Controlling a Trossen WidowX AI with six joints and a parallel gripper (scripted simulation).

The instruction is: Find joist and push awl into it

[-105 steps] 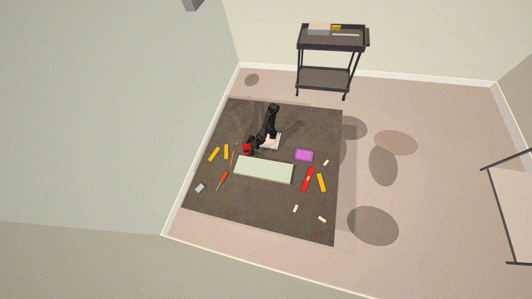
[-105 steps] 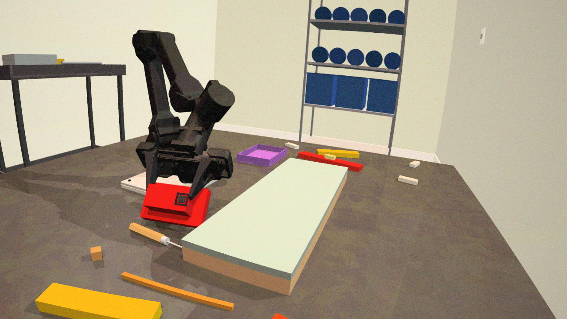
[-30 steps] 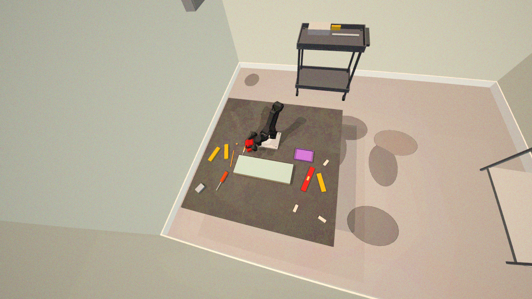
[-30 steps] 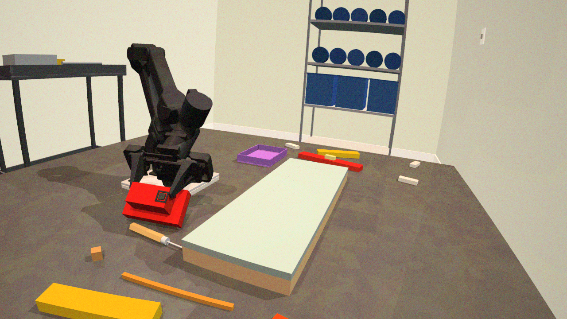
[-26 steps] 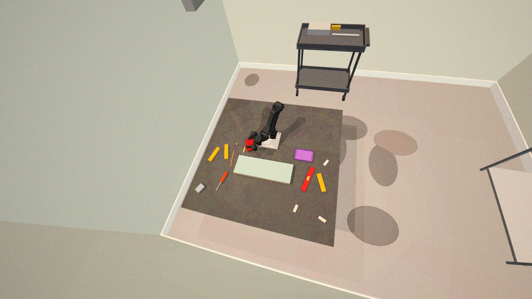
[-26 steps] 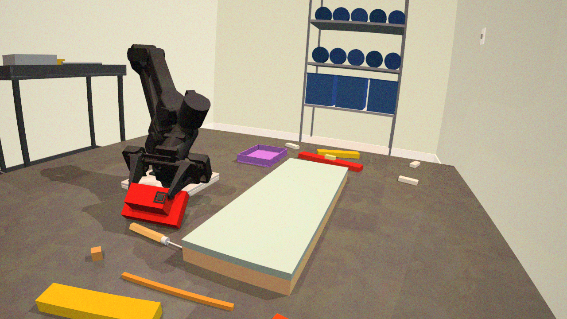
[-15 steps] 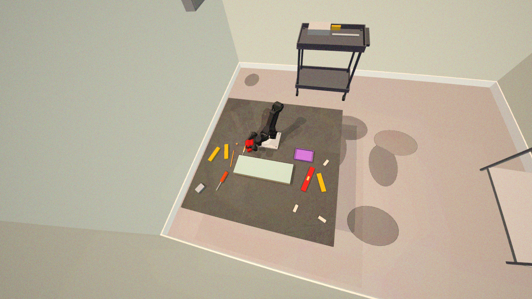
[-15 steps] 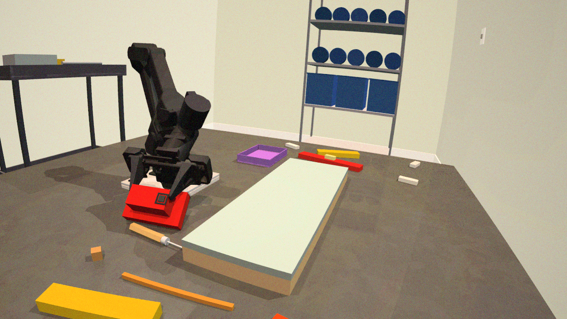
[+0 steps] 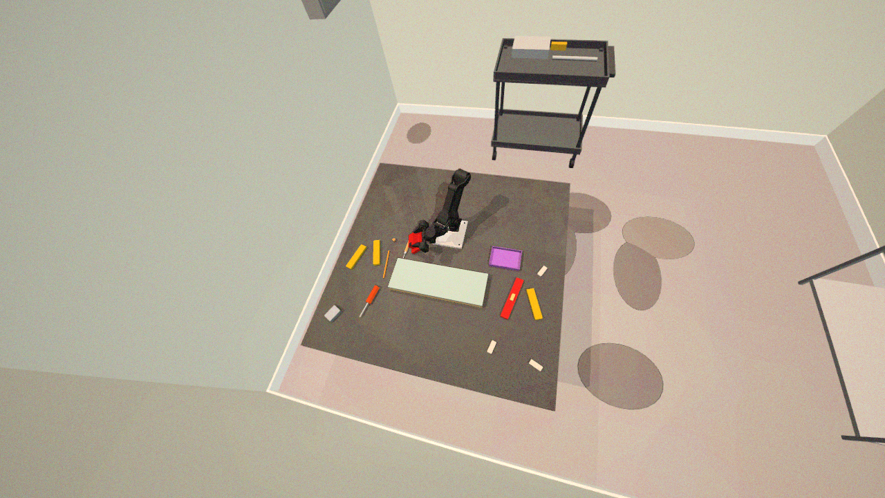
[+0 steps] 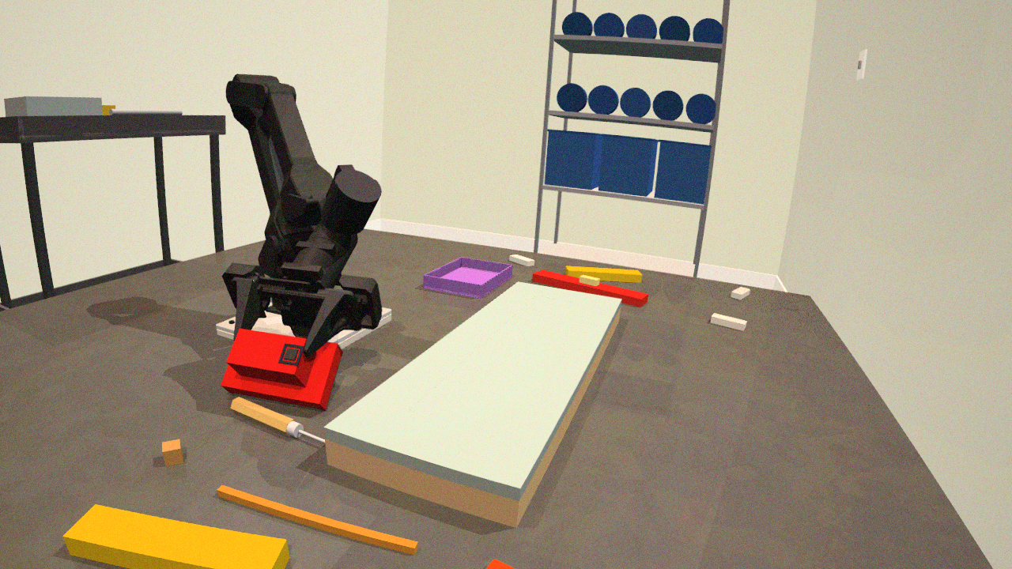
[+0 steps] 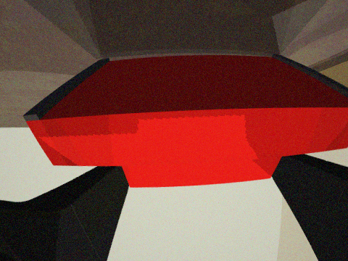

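The awl is 5 cm ahead of my gripper tip, 4 cm to the right of it and 6 cm below it. The rest, counted from my gripper tip: small orange cube (1 cm behind, 13 cm to the right, 6 cm below); then red stud finder (1 cm ahead, 1 cm below); then square indicator light (3 cm ahead).
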